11 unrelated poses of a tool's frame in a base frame.
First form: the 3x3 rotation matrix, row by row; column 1 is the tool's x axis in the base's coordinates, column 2 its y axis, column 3 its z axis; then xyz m. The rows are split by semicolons.
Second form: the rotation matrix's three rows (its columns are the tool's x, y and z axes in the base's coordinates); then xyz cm. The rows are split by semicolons. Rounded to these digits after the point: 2 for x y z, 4 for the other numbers.
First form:
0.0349, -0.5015, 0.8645; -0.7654, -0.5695, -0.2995; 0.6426, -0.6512, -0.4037; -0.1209, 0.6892, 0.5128
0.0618, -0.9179, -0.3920; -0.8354, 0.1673, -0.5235; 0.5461, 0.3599, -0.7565; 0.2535, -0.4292, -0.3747
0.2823, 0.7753, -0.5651; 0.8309, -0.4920, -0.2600; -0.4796, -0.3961, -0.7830; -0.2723, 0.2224, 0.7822
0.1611, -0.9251, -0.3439; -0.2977, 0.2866, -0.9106; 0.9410, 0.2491, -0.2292; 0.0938, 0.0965, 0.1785
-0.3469, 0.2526, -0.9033; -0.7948, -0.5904, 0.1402; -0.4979, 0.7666, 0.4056; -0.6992, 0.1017, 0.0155
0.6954, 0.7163, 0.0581; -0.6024, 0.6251, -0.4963; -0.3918, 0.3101, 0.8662; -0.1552, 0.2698, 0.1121
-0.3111, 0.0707, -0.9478; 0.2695, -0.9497, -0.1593; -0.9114, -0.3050, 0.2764; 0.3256, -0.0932, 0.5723
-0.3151, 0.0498, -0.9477; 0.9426, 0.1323, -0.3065; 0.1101, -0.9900, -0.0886; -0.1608, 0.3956, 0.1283
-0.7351, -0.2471, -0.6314; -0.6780, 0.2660, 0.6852; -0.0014, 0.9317, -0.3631; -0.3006, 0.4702, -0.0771
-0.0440, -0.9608, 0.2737; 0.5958, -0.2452, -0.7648; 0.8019, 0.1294, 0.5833; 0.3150, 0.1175, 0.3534
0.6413, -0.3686, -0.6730; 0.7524, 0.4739, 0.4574; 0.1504, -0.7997, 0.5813; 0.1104, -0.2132, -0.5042
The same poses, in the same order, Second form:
0.0349, -0.5015, 0.8645; -0.7654, -0.5695, -0.2995; 0.6426, -0.6512, -0.4037; -12.09, 68.92, 51.28
0.0618, -0.9179, -0.3920; -0.8354, 0.1673, -0.5235; 0.5461, 0.3599, -0.7565; 25.35, -42.92, -37.47
0.2823, 0.7753, -0.5651; 0.8309, -0.4920, -0.2600; -0.4796, -0.3961, -0.7830; -27.23, 22.24, 78.22
0.1611, -0.9251, -0.3439; -0.2977, 0.2866, -0.9106; 0.9410, 0.2491, -0.2292; 9.38, 9.65, 17.85
-0.3469, 0.2526, -0.9033; -0.7948, -0.5904, 0.1402; -0.4979, 0.7666, 0.4056; -69.92, 10.17, 1.55
0.6954, 0.7163, 0.0581; -0.6024, 0.6251, -0.4963; -0.3918, 0.3101, 0.8662; -15.52, 26.98, 11.21
-0.3111, 0.0707, -0.9478; 0.2695, -0.9497, -0.1593; -0.9114, -0.3050, 0.2764; 32.56, -9.32, 57.23
-0.3151, 0.0498, -0.9477; 0.9426, 0.1323, -0.3065; 0.1101, -0.9900, -0.0886; -16.08, 39.56, 12.83
-0.7351, -0.2471, -0.6314; -0.6780, 0.2660, 0.6852; -0.0014, 0.9317, -0.3631; -30.06, 47.02, -7.71
-0.0440, -0.9608, 0.2737; 0.5958, -0.2452, -0.7648; 0.8019, 0.1294, 0.5833; 31.50, 11.75, 35.34
0.6413, -0.3686, -0.6730; 0.7524, 0.4739, 0.4574; 0.1504, -0.7997, 0.5813; 11.04, -21.32, -50.42

